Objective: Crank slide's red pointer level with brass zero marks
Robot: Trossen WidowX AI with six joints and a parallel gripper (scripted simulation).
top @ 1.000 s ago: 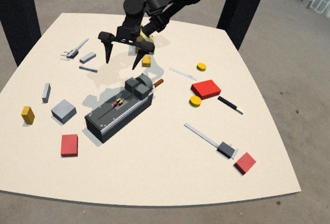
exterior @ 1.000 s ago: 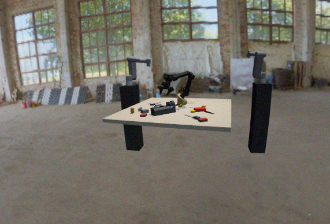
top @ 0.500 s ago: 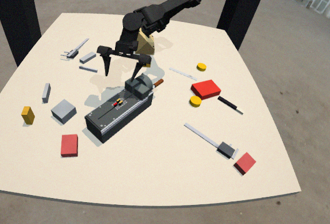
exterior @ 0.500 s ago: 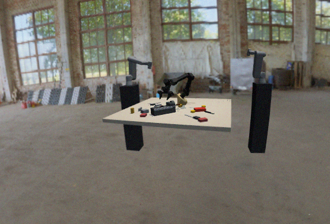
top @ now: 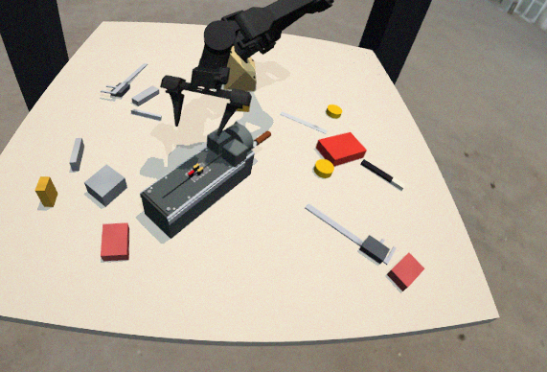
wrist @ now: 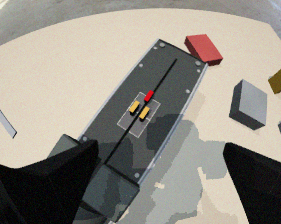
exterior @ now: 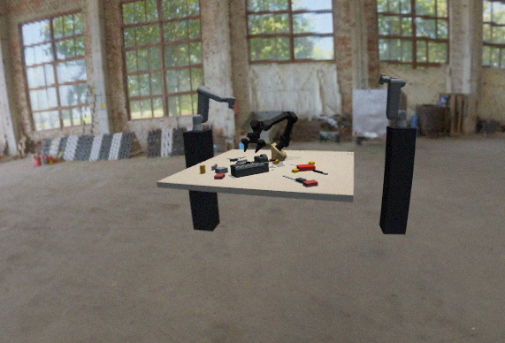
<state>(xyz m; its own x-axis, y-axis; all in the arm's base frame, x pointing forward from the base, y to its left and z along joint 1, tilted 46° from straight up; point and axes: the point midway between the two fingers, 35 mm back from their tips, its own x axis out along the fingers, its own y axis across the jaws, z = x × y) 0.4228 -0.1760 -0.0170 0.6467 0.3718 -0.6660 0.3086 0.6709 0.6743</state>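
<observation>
The crank lies 140 mm to the left of my gripper tip, 60 mm below it and 50 mm behind it. The rest, counted from my gripper tip: brown handle (160 mm to the left, 70 mm below, 50 mm behind); then grey cube (220 mm to the right, 130 mm below, 30 mm ahead); then red pointer (70 mm ahead, 60 mm below, 10 mm to the right).
</observation>
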